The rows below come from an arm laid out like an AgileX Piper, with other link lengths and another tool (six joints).
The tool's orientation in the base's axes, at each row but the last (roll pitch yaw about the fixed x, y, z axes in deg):
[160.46 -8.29 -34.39]
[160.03 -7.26 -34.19]
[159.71 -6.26 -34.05]
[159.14 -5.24 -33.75]
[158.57 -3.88 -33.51]
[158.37 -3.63 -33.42]
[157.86 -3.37 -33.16]
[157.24 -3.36 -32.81]
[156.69 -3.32 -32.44]
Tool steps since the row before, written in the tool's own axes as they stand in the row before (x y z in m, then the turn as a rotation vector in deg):
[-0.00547 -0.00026 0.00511 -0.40 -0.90 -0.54]
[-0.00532 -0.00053 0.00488 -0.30 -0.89 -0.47]
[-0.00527 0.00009 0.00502 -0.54 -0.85 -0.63]
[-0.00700 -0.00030 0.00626 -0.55 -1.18 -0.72]
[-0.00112 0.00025 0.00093 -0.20 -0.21 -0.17]
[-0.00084 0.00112 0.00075 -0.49 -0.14 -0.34]
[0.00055 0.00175 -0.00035 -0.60 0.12 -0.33]
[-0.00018 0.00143 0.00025 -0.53 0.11 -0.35]
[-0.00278 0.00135 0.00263 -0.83 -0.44 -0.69]
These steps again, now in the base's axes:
[-0.00471 0.00145 -0.00564 0.23 1.09 0.15]
[-0.00452 0.00166 -0.00540 0.30 1.00 0.10]
[-0.00494 0.00114 -0.00522 0.10 1.16 0.24]
[-0.00643 0.00195 -0.00657 0.28 1.45 0.20]
[-0.00120 0.00011 -0.00085 -0.03 0.33 0.07]
[-0.00141 -0.00065 -0.00034 -0.28 0.49 0.23]
[-0.00040 -0.00152 0.00101 -0.51 0.35 0.32]
[-0.00093 -0.00108 0.00031 -0.44 0.33 0.33]
[-0.00347 -0.00049 -0.00204 -0.36 1.03 0.41]

